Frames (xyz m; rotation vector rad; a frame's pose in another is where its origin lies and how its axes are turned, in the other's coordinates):
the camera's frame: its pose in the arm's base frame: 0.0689 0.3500 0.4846 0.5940 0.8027 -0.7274
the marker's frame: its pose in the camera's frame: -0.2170 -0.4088 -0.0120 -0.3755 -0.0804 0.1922
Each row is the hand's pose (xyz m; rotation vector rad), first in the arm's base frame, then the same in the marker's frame.
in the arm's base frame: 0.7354 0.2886 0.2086 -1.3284 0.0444 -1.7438
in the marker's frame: 0.9402 0.5523 0.3756 -0.7037 -0.8803 -1.8243
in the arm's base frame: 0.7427 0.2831 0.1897 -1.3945 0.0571 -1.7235
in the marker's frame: 0.9599 0.5487 0.3694 -0.7700 -0.8719 -1.8388
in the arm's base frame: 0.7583 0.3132 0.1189 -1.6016 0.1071 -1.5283
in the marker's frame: 1.0138 0.5747 0.3185 -1.0453 -0.8482 -1.7644
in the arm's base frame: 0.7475 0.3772 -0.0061 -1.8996 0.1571 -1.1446
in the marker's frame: 1.0814 0.6126 0.2009 -1.4911 -0.8198 -1.5680
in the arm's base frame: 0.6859 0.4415 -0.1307 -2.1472 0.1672 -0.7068
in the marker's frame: 1.1158 0.6275 0.0524 -1.9208 -0.7989 -1.2995
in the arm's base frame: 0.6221 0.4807 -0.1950 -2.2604 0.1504 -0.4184
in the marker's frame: 1.1115 0.6259 -0.0461 -2.1618 -0.7935 -1.0950
